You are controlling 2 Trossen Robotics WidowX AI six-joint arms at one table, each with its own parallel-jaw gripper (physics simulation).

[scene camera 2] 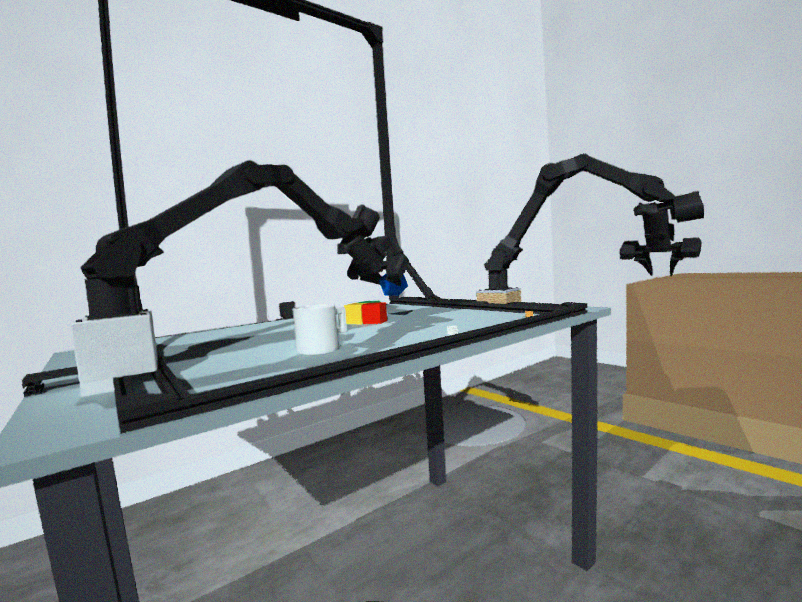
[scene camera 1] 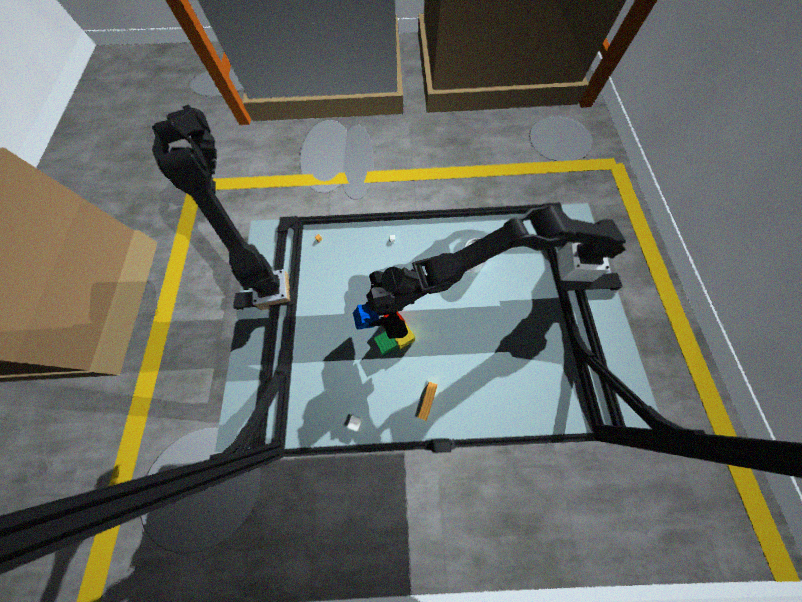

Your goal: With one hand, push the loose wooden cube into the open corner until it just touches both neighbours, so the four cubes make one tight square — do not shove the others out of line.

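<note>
The blue cube (scene camera 1: 364, 316) (scene camera 2: 393, 285) is tilted and held above the table, up and left of the other cubes in scene camera 1. My right gripper (scene camera 1: 382, 314) (scene camera 2: 392, 274) is shut on it; its fingers partly hide the cube. The red cube (scene camera 1: 391, 316) (scene camera 2: 374, 312), the yellow cube (scene camera 1: 407, 336) (scene camera 2: 354, 313) and the green cube (scene camera 1: 386, 342) (scene camera 2: 369, 302) stand together on the table. The right gripper partly covers the red and yellow ones in scene camera 1. My left gripper (scene camera 2: 660, 270) is open and empty, far off beyond the table's side.
A white mug (scene camera 2: 315, 329) stands near the cubes in scene camera 2. An orange-brown block (scene camera 1: 426, 400) and a small white cube (scene camera 1: 353, 422) lie lower in scene camera 1. A tiny white piece (scene camera 1: 391, 238) (scene camera 2: 452, 329) and a tiny orange piece (scene camera 1: 318, 238) (scene camera 2: 529, 313) lie near one long edge.
</note>
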